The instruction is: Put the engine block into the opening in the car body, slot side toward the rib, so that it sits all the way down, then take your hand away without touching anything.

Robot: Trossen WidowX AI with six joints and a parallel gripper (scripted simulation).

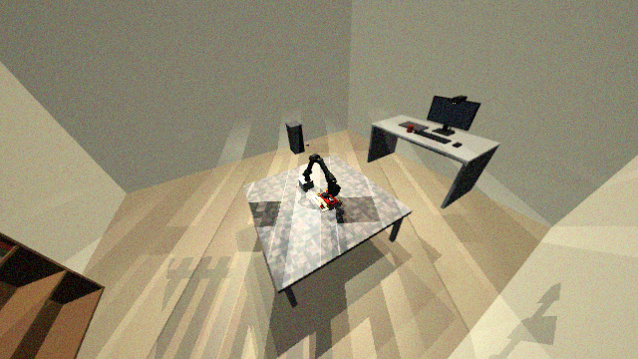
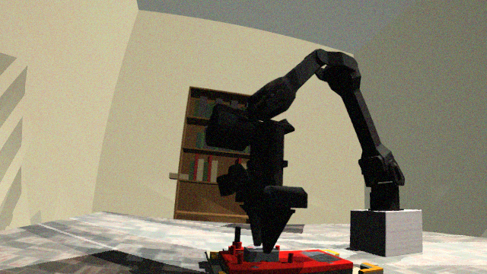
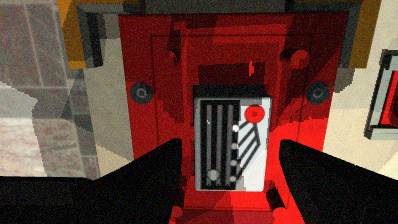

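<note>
The grey engine block lies 1 cm below my gripper tip. The rest, counted from my gripper tip: black upright peg 4 cm ahead, 10 cm to the right.
</note>
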